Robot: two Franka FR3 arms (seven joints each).
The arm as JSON. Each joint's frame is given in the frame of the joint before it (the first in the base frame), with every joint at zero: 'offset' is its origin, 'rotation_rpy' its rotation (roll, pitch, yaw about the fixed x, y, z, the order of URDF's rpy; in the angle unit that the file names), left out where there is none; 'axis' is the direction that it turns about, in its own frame. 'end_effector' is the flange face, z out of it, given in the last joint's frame.
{
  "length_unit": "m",
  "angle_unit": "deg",
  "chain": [
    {
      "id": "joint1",
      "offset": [
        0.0,
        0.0,
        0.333
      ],
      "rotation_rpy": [
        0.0,
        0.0,
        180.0
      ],
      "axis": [
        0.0,
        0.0,
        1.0
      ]
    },
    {
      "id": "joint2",
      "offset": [
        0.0,
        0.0,
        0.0
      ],
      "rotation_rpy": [
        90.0,
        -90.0,
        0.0
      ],
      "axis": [
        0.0,
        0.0,
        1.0
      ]
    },
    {
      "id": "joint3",
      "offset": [
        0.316,
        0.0,
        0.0
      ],
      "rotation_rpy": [
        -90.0,
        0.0,
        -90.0
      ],
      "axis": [
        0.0,
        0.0,
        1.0
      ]
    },
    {
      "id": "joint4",
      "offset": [
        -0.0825,
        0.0,
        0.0
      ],
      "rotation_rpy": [
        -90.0,
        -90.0,
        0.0
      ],
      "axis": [
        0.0,
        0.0,
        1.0
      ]
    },
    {
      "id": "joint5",
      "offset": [
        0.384,
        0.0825,
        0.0
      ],
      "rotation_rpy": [
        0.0,
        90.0,
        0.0
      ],
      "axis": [
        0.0,
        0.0,
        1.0
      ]
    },
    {
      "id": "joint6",
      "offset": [
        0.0,
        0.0,
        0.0
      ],
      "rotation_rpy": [
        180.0,
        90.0,
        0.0
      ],
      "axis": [
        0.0,
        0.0,
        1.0
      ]
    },
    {
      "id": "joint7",
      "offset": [
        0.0,
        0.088,
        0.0
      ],
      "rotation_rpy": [
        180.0,
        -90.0,
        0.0
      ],
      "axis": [
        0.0,
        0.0,
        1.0
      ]
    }
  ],
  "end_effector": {
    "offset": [
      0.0,
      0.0,
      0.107
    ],
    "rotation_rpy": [
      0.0,
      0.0,
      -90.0
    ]
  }
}
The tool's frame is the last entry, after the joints.
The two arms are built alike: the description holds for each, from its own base.
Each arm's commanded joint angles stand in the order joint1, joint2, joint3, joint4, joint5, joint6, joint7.
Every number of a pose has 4 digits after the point.
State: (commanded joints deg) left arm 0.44 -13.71 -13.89 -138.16 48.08 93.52 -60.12; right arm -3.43 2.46 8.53 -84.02 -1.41 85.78 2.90
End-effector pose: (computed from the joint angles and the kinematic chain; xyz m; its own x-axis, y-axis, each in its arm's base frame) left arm 0.4142 -0.0226 0.4025 0.8902 0.3484 0.2935 0.4313 -0.4369 -0.7894; right arm 0.5589 0.0450 0.6433 0.9993 0.0365 -0.0108 0.0367 -0.9991 0.0188
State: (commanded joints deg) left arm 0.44 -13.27 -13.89 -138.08 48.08 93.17 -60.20; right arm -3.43 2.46 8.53 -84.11 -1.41 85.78 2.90
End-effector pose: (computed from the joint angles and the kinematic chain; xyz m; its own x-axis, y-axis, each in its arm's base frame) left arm 0.4144 -0.0222 0.4000 0.8910 0.3516 0.2872 0.4267 -0.4323 -0.7944; right arm 0.5589 0.0450 0.6426 0.9993 0.0365 -0.0124 0.0368 -0.9991 0.0188
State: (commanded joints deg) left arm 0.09 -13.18 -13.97 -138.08 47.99 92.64 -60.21; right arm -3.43 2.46 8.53 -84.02 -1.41 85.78 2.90
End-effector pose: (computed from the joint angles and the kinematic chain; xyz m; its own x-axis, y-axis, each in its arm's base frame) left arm 0.4133 -0.0245 0.3993 0.8930 0.3499 0.2830 0.4213 -0.4291 -0.7990; right arm 0.5589 0.0450 0.6433 0.9993 0.0365 -0.0108 0.0367 -0.9991 0.0188
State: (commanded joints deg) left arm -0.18 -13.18 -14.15 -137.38 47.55 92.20 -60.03; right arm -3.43 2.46 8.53 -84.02 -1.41 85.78 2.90
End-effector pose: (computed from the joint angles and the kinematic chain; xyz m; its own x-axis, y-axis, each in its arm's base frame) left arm 0.4150 -0.0285 0.4037 0.8922 0.3505 0.2849 0.4242 -0.4331 -0.7953; right arm 0.5589 0.0450 0.6433 0.9993 0.0365 -0.0108 0.0367 -0.9991 0.0188
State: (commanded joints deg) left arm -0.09 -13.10 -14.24 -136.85 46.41 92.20 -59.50; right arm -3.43 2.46 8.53 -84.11 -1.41 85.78 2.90
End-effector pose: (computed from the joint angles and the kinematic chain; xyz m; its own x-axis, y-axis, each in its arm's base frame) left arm 0.4162 -0.0303 0.4055 0.8911 0.3610 0.2750 0.4240 -0.4460 -0.7882; right arm 0.5589 0.0450 0.6426 0.9993 0.0365 -0.0124 0.0368 -0.9991 0.0188
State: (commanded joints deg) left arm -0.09 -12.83 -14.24 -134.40 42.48 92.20 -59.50; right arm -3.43 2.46 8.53 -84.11 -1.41 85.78 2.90
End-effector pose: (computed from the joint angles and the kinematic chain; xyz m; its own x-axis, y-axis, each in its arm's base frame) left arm 0.4230 -0.0379 0.4163 0.8708 0.4101 0.2712 0.4592 -0.4817 -0.7464; right arm 0.5589 0.0450 0.6426 0.9993 0.0365 -0.0124 0.0368 -0.9991 0.0188
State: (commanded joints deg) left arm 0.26 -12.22 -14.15 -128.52 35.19 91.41 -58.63; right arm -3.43 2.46 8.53 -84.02 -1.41 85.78 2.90
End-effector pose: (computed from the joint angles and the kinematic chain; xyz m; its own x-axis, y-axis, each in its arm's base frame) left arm 0.4391 -0.0499 0.4464 0.8305 0.4972 0.2510 0.5232 -0.5421 -0.6575; right arm 0.5589 0.0450 0.6433 0.9993 0.0365 -0.0108 0.0367 -0.9991 0.0188
